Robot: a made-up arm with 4 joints. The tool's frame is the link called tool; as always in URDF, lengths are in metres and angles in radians. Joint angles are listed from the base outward.
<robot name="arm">
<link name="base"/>
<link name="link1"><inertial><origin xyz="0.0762 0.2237 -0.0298"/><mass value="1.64"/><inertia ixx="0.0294" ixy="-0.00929" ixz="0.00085" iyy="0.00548" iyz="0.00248" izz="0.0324"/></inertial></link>
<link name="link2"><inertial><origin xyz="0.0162 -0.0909 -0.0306"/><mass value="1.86"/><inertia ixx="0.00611" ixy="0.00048" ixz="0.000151" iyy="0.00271" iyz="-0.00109" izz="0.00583"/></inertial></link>
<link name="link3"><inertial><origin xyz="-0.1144 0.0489 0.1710"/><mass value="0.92"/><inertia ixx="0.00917" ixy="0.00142" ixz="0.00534" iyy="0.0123" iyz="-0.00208" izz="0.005"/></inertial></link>
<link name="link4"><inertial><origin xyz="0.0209 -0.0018 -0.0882"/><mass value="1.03"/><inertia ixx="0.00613" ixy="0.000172" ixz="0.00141" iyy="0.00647" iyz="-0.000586" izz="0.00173"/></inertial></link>
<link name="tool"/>
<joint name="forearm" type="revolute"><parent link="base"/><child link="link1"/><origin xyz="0.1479 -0.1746 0.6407" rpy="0 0 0"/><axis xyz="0 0 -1"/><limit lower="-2.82" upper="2.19"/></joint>
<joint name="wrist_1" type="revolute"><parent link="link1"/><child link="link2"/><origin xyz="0.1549 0.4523 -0.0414" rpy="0 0 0"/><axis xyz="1 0 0"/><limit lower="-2.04" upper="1.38"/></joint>
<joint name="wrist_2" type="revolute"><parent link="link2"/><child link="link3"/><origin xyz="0.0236 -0.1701 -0.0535" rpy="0 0 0"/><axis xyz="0.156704 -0.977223 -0.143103"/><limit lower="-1.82" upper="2.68"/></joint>
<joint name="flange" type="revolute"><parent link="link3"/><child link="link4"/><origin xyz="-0.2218 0.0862 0.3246" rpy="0 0 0"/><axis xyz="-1 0 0"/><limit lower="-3.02" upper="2.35"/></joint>
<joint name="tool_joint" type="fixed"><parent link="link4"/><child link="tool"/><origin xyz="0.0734 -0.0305 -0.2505" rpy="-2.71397 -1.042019 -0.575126"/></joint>
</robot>
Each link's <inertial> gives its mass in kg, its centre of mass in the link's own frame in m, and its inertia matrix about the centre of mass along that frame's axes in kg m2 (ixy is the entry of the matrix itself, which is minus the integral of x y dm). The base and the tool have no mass. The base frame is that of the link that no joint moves.
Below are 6 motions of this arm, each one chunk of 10 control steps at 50 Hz.
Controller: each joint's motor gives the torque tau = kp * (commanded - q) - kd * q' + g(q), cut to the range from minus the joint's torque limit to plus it. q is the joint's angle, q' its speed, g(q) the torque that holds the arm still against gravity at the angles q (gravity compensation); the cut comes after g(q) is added. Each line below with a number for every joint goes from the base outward.
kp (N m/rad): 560 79 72 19
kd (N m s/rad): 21 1.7 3.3 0.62
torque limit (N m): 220 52 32 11
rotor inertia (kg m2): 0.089 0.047 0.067 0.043
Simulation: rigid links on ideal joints. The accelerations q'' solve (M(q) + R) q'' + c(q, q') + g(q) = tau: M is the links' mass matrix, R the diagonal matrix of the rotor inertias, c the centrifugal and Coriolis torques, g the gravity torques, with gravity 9.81 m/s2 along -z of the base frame. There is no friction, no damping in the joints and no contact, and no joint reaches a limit. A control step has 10 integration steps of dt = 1/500 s. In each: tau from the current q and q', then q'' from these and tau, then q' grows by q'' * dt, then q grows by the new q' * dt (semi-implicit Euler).
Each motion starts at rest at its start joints. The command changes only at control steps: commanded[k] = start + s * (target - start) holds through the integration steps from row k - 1 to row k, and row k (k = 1, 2, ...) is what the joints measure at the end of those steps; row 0 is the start. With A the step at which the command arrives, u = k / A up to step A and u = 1 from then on. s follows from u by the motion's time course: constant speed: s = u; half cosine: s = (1 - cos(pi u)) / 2; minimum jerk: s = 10 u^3 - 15 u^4 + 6 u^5; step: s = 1 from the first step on.
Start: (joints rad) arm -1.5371 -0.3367 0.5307 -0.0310
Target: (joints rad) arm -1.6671 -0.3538 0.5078 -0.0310
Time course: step
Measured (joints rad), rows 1 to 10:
1: -1.5543 -0.3392 0.5232 -0.0329
2: -1.5890 -0.3456 0.5104 -0.0363
3: -1.6259 -0.3540 0.5002 -0.0391
4: -1.6559 -0.3614 0.4962 -0.0403
5: -1.6754 -0.3657 0.4982 -0.0395
6: -1.6848 -0.3658 0.5039 -0.0371
7: -1.6865 -0.3623 0.5108 -0.0338
8: -1.6834 -0.3567 0.5168 -0.0303
9: -1.6783 -0.3511 0.5208 -0.0274
10: -1.6731 -0.3471 0.5222 -0.0254

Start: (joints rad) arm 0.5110 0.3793 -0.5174 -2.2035
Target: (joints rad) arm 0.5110 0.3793 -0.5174 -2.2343
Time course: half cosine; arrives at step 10
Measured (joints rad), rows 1 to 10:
1: 0.5110 0.3793 -0.5174 -2.2036
2: 0.5110 0.3793 -0.5174 -2.2038
3: 0.5110 0.3792 -0.5174 -2.2046
4: 0.5110 0.3791 -0.5173 -2.2062
5: 0.5109 0.3790 -0.5173 -2.2087
6: 0.5109 0.3788 -0.5172 -2.2123
7: 0.5109 0.3786 -0.5172 -2.2169
8: 0.5109 0.3785 -0.5171 -2.2220
9: 0.5109 0.3784 -0.5171 -2.2274
10: 0.5109 0.3785 -0.5171 -2.2324

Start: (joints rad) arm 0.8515 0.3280 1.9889 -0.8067
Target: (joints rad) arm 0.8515 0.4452 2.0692 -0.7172
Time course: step
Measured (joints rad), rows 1 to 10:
1: 0.8505 0.3370 1.9941 -0.7988
2: 0.8489 0.3596 2.0056 -0.7802
3: 0.8478 0.3905 2.0203 -0.7567
4: 0.8475 0.4241 2.0359 -0.7333
5: 0.8482 0.4553 2.0510 -0.7137
6: 0.8494 0.4802 2.0646 -0.7001
7: 0.8510 0.4965 2.0760 -0.6934
8: 0.8525 0.5033 2.0847 -0.6929
9: 0.8538 0.5013 2.0904 -0.6970
10: 0.8548 0.4922 2.0932 -0.7040

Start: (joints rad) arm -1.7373 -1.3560 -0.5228 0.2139
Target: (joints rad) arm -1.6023 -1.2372 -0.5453 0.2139
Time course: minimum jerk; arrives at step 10
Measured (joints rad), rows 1 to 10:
1: -1.7372 -1.3560 -0.5227 0.2139
2: -1.7363 -1.3556 -0.5217 0.2137
3: -1.7332 -1.3541 -0.5187 0.2131
4: -1.7264 -1.3501 -0.5133 0.2117
5: -1.7149 -1.3417 -0.5060 0.2093
6: -1.6983 -1.3277 -0.4989 0.2060
7: -1.6778 -1.3077 -0.4947 0.2024
8: -1.6551 -1.2828 -0.4960 0.1994
9: -1.6329 -1.2555 -0.5043 0.1982
10: -1.6135 -1.2293 -0.5192 0.1996

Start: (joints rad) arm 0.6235 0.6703 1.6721 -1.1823
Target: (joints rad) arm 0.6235 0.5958 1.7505 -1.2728
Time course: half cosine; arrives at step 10
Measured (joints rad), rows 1 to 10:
1: 0.6235 0.6701 1.6723 -1.1825
2: 0.6234 0.6690 1.6731 -1.1835
3: 0.6232 0.6661 1.6754 -1.1863
4: 0.6229 0.6604 1.6798 -1.1917
5: 0.6225 0.6516 1.6865 -1.2004
6: 0.6222 0.6399 1.6955 -1.2123
7: 0.6220 0.6261 1.7062 -1.2270
8: 0.6220 0.6116 1.7179 -1.2432
9: 0.6223 0.5979 1.7295 -1.2593
10: 0.6228 0.5869 1.7398 -1.2736

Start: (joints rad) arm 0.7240 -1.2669 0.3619 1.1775
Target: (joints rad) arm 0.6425 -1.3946 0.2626 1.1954
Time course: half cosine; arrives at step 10
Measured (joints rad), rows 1 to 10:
1: 0.7238 -1.2671 0.3616 1.1774
2: 0.7226 -1.2684 0.3602 1.1768
3: 0.7195 -1.2721 0.3567 1.1754
4: 0.7139 -1.2798 0.3505 1.1733
5: 0.7054 -1.2926 0.3413 1.1709
6: 0.6944 -1.3107 0.3295 1.1691
7: 0.6818 -1.3333 0.3157 1.1687
8: 0.6686 -1.3586 0.3011 1.1708
9: 0.6562 -1.3840 0.2870 1.1758
10: 0.6459 -1.4066 0.2750 1.1838

